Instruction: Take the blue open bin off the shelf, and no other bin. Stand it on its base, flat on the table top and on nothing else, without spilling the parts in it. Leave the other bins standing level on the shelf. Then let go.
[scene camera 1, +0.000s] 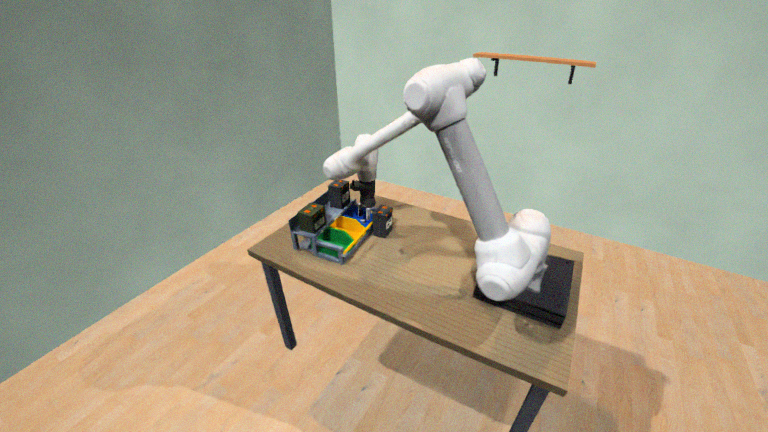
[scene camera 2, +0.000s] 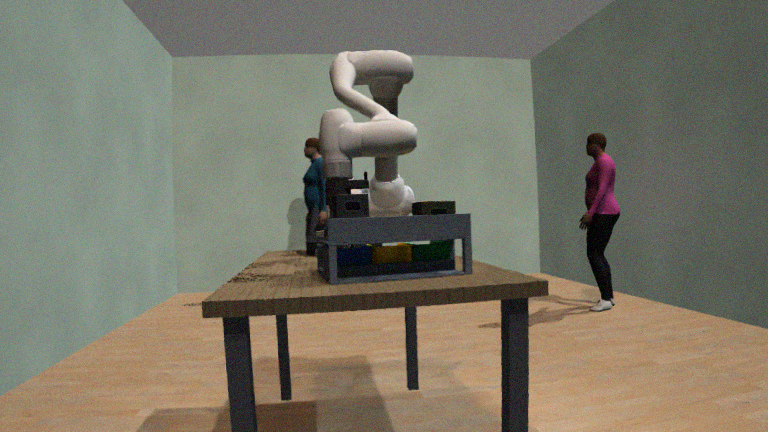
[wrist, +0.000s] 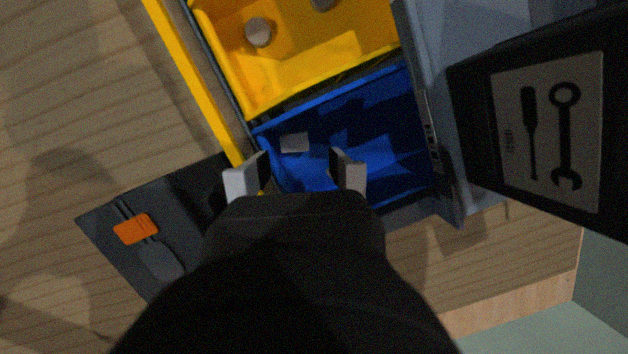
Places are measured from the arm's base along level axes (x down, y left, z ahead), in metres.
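Pixels of known places: gripper, between the fingertips: (scene camera 1: 364, 217) (wrist: 299, 161).
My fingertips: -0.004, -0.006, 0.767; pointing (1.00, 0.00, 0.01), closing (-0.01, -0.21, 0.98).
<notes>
Behind a point stands the place of what it marks, as x, y, z.
The blue open bin (scene camera 1: 352, 211) @(0.018, -0.049, 0.877) (scene camera 2: 354, 254) @(0.002, 0.005, 0.905) (wrist: 370, 115) @(0.057, 0.011, 0.853) stands in the shelf (scene camera 1: 342, 259) @(0.038, 0.273, 0.684) (scene camera 2: 397, 228) @(-0.065, 0.112, 0.980) at the end of the row, next to the yellow bin (scene camera 1: 349, 228) @(0.045, 0.055, 0.817) (scene camera 2: 392, 253) @(0.005, 0.108, 0.890) (wrist: 320, 65) @(0.057, 0.073, 0.812). The green bin (scene camera 1: 334, 239) @(0.045, 0.169, 0.819) (scene camera 2: 432, 250) @(0.004, 0.223, 0.875) is beyond the yellow one. A pale part (wrist: 295, 142) @(0.042, 0.006, 0.765) lies in the blue bin. My gripper (scene camera 1: 365, 213) @(-0.004, -0.006, 0.767) (wrist: 299, 161) @(-0.004, -0.006, 0.767) is open and empty, pointing down at the blue bin's front end. In the wrist view one finger is over the bin's inside, the other outside its front wall. Their exact height is unclear.
A dark case (scene camera 1: 339, 194) @(-0.119, 0.035, 0.882) (scene camera 2: 351, 205) @(-0.128, 0.000, 0.953) (wrist: 525, 125) @(-0.082, -0.002, 0.879) and an olive case (scene camera 1: 311, 217) @(-0.122, 0.269, 0.844) (scene camera 2: 433, 207) @(-0.115, 0.218, 0.929) stand on the shelf's top. Another dark case (scene camera 1: 382, 221) @(-0.030, 0.011, 0.647) (wrist: 160, 200) @(-0.064, 0.006, 0.691) stands on the table (scene camera 1: 418, 300) @(0.066, 0.285, 0.304) close to the gripper. A yellow strip (wrist: 190, 80) @(0.001, 0.077, 0.704) runs along the shelf front.
</notes>
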